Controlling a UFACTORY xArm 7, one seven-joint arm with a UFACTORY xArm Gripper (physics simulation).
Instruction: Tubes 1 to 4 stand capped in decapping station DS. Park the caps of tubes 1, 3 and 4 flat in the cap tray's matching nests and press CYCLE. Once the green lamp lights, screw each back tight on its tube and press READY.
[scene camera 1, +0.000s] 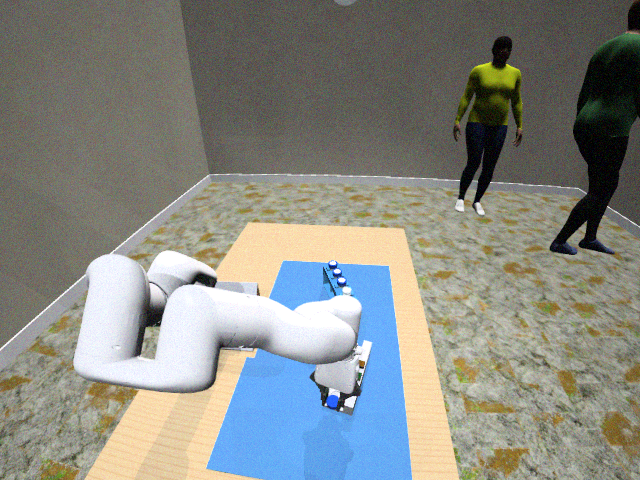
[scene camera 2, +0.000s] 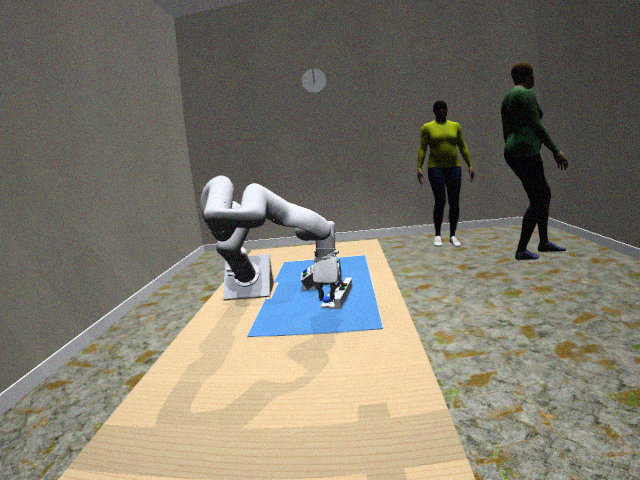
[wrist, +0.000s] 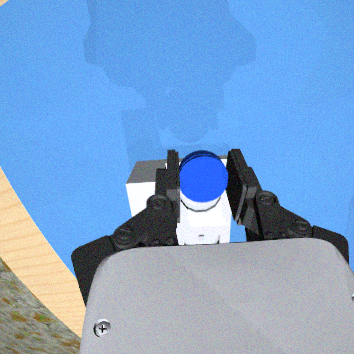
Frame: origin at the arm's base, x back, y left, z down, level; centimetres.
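Where they show: gripper, fingertip midpoint: (scene camera 1: 332, 404) (scene camera 2: 326, 300) (wrist: 201, 165); arm's base, link origin: (scene camera 2: 246, 274).
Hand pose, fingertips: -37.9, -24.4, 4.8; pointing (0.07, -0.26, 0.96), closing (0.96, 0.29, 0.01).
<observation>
Things, the pixels of their top centre, and the offset from my fingertips, as dx, dy, dz. Level surfaces: height alone.
- blue cap, top centre: (wrist: 203, 180) (scene camera 1: 333, 400) (scene camera 2: 327, 298) -0.2, +0.6, -0.9
- decapping station, top centre: (scene camera 1: 339, 279) +1.0, +42.9, -6.7
- whitish top, surface height: dz -8.3
- blue mat, surface height: dz +3.6
- wooden table, surface height: dz +4.0
- dark-sided box, top centre: (scene camera 2: 309, 268) +8.3, +26.5, -4.8
My gripper (scene camera 1: 332, 399) (scene camera 2: 326, 297) (wrist: 201, 165) is shut on a blue cap (scene camera 1: 332, 401) (scene camera 2: 326, 299) (wrist: 203, 176), which is held upright between the fingers over the near end of the long white cap tray (scene camera 1: 366, 347) (scene camera 2: 347, 284) (wrist: 140, 196). A white round part shows right below the cap in the wrist view; whether they touch is unclear. In scene camera 1, the decapping station (scene camera 1: 328, 282) stands at the back of the mat. Three blue-rimmed caps show on it, and a whitish top (scene camera 1: 346, 291) without blue at its near end. Tube numbers are not readable.
A blue mat (scene camera 1: 279, 413) (scene camera 2: 281, 320) (wrist: 295, 100) lies on the wooden table (scene camera 1: 310, 242) (scene camera 2: 258, 361). A dark-sided box (scene camera 2: 307, 281) with small green and blue parts stands left of the gripper. The arm hides part of the mat. Two people stand beyond the table.
</observation>
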